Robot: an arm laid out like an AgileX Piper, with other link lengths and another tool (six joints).
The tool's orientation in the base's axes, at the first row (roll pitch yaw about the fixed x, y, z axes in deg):
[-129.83 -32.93 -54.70]
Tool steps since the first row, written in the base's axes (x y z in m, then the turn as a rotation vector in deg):
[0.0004 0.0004 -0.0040 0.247 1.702 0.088]
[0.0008 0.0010 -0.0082 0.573 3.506 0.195]
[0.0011 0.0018 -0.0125 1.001 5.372 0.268]
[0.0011 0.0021 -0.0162 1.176 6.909 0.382]
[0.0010 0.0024 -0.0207 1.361 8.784 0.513]
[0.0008 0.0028 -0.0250 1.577 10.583 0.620]
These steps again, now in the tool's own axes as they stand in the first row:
[-0.0023 0.0022 0.0025 -0.998 -1.336 0.429]
[-0.0048 0.0043 0.0052 -2.018 -2.779 0.929]
[-0.0075 0.0065 0.0079 -3.049 -4.273 1.542]
[-0.0097 0.0086 0.0100 -3.955 -5.488 1.871]
[-0.0124 0.0114 0.0123 -5.078 -6.958 2.253]
[-0.0151 0.0139 0.0145 -6.148 -8.366 2.661]

